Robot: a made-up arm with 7 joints. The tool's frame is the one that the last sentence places.
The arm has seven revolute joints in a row. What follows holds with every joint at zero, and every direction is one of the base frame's. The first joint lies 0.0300 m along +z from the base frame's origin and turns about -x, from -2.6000 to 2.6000 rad. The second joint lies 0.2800 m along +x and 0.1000 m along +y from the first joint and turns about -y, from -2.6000 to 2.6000 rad. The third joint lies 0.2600 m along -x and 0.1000 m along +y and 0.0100 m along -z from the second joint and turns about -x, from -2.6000 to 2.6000 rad. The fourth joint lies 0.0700 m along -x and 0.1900 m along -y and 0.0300 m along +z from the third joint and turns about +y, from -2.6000 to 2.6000 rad. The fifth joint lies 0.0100 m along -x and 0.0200 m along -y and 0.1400 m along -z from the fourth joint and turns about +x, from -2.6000 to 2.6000 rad. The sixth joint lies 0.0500 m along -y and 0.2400 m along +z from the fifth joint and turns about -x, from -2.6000 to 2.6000 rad. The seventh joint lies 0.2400 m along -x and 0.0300 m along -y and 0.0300 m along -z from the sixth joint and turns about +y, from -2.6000 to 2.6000 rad. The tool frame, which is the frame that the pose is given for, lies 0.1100 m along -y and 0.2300 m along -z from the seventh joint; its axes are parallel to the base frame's.
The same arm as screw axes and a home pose.
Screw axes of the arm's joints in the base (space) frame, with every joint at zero. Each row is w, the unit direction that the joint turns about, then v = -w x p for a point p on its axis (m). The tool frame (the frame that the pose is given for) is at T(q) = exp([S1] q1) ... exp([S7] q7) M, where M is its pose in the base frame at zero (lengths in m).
S1: w -1 0 0 v 0 -0.03 0
S2: w 0 -1 0 v 0.03 0 -0.28
S3: w -1 0 0 v 0 -0.02 0.2
S4: w 0 1 0 v -0.05 0 -0.05
S5: w 1 0 0 v 0 -0.09 0.01
S6: w -1 0 0 v 0 -0.15 -0.06
S7: w 0 1 0 v -0.12 0 -0.3
M =
1 0 0 -0.3
0 1 0 -0.2
0 0 1 -0.11
0 0 0 1
Joint limits (deg, base to tool): -148.97..148.97 -148.97..148.97 -148.97..148.97 -148.97..148.97 -148.97..148.97 -148.97..148.97 -148.97..148.97

